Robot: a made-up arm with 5 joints. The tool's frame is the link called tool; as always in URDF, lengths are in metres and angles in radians. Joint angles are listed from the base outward. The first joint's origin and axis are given. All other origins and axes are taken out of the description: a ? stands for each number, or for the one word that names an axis. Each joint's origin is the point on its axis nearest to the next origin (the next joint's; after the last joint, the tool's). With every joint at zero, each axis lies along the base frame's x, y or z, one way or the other. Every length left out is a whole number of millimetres.
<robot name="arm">
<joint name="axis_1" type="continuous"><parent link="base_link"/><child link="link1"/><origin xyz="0 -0.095 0.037"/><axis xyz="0 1 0"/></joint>
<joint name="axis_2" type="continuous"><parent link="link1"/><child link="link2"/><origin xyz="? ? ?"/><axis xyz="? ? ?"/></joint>
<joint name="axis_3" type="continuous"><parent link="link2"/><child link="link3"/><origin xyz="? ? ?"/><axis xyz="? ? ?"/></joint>
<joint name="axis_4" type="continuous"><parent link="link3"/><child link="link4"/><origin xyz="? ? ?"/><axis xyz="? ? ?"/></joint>
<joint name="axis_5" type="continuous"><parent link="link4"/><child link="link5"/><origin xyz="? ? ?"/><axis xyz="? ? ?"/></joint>
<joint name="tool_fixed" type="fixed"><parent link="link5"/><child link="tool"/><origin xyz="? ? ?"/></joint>
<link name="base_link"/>
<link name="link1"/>
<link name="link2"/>
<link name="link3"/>
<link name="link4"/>
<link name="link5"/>
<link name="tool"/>
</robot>
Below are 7 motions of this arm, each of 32 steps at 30 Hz.
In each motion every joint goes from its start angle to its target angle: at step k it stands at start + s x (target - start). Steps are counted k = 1, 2, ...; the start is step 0. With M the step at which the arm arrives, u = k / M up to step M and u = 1 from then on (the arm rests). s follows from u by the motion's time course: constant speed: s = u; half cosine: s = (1 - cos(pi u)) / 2; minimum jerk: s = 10 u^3 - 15 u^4 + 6 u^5.
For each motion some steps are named. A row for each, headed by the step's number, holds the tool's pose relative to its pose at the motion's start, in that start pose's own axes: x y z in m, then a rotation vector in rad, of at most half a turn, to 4 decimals.
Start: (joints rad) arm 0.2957 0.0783 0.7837 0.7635 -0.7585
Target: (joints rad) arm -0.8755 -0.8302 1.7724 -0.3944 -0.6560
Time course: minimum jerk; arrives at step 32
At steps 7, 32:
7: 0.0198 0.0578 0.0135 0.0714 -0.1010 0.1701
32: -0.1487 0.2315 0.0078 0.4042 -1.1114 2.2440

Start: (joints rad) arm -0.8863 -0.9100 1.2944 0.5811 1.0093
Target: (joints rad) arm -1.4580 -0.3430 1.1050 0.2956 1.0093
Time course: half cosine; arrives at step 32
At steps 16, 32:
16: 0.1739 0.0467 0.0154 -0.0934 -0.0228 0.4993
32: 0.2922 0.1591 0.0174 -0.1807 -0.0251 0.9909

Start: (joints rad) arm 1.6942 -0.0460 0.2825 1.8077 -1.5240
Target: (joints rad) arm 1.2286 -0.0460 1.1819 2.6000 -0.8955
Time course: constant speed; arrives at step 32
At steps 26, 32:
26: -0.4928 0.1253 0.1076 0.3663 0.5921 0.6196
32: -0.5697 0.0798 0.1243 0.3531 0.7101 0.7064

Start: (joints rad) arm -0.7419 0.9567 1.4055 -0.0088 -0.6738
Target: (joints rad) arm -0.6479 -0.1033 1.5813 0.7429 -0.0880
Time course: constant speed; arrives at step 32
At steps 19, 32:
19: -0.5573 -0.0040 0.1568 0.2620 0.7535 -0.0516
32: -0.7971 -0.1214 0.4140 0.2290 1.2356 -0.2419

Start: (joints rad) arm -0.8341 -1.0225 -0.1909 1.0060 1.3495
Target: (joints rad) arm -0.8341 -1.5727 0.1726 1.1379 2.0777
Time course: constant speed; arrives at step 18
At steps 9, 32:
9: -0.0620 0.1014 0.0806 0.4773 0.2157 -0.1344
32: -0.0562 0.1425 0.2094 0.8840 0.3870 -0.3760

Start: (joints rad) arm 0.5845 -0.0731 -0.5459 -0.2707 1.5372
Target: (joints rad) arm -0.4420 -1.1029 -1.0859 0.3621 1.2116
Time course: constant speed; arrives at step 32
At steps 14, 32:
14: 0.0425 -0.1148 0.0773 -0.5786 -0.2421 0.5455
32: 0.1253 -0.0783 0.2525 -1.2632 -0.7680 1.3297

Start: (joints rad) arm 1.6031 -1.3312 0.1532 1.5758 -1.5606
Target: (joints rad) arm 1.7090 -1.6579 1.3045 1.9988 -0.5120
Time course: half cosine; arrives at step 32
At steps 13, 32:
13: -0.2039 0.1225 -0.0020 0.2833 0.1258 0.4247
32: -0.5745 -0.0640 -0.0258 0.4289 0.6855 0.9415

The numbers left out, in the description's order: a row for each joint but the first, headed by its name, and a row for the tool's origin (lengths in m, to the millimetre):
axis_2: xyz -0.015 0 0.019, axis 0 0 -1
axis_3: xyz -0.089 0.276 0, axis 1 0 0
axis_4: xyz 0 -0.086 -0.218, axis 0 0 -1
axis_5: xyz 0.136 -0.094 0, axis 1 0 0
tool: xyz 0 0.096 -0.341

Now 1 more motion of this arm.
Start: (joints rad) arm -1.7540 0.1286 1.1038 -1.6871 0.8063
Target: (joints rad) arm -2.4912 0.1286 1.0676 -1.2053 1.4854
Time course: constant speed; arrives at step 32
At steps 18, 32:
18: -0.0361 0.0365 0.0714 0.1944 0.0601 0.0823
32: -0.0555 0.0691 0.1445 0.3516 0.1132 0.1613

